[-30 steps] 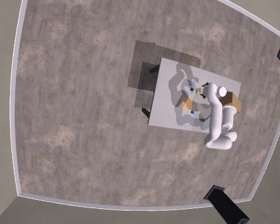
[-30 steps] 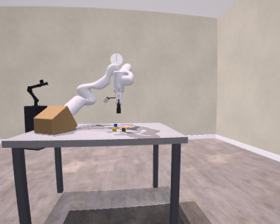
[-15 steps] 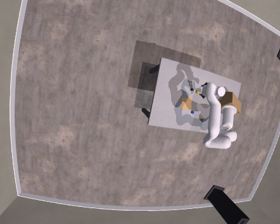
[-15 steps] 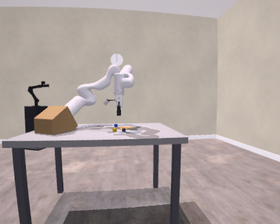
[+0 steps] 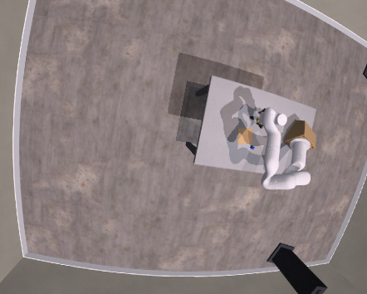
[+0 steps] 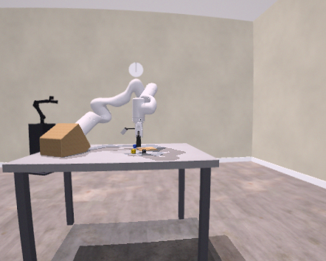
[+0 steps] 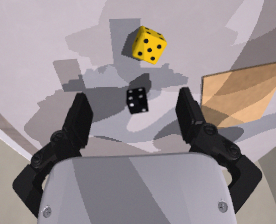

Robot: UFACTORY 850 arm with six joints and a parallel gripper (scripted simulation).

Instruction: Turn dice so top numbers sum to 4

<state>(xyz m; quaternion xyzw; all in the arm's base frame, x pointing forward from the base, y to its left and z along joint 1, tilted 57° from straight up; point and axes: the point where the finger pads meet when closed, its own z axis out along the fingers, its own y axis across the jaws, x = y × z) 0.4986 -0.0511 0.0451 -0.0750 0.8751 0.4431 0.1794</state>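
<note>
The black die lies 40 mm ahead of my hand, 20 mm to the left of it and 50 mm below it. Round my hand: yellow die 40 mm behind, 10 mm to the left, 50 mm below; tan mat 10 mm ahead, 190 mm to the left, 60 mm below; blue die 110 mm behind, 240 mm to the left, 50 mm below.
</note>
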